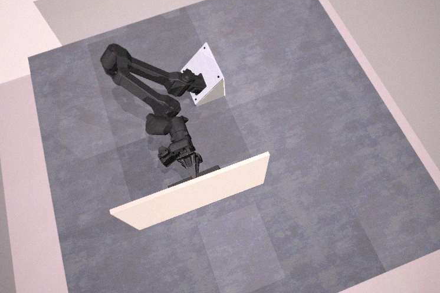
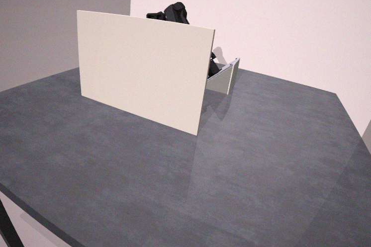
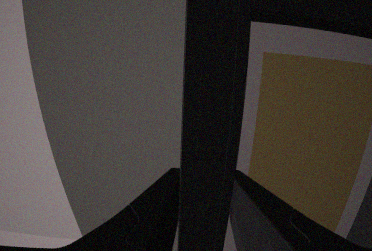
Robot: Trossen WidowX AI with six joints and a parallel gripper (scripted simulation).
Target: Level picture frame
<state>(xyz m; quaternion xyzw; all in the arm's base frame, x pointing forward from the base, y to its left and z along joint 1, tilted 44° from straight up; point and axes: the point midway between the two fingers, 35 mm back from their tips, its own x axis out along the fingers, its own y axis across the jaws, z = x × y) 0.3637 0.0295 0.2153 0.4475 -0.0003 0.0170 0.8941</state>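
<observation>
The picture frame is 50 mm below my gripper tip and 10 mm ahead of it. Also, from my gripper tip: wall panel: 70 mm below, 20 mm ahead, 10 mm to the right.
</observation>
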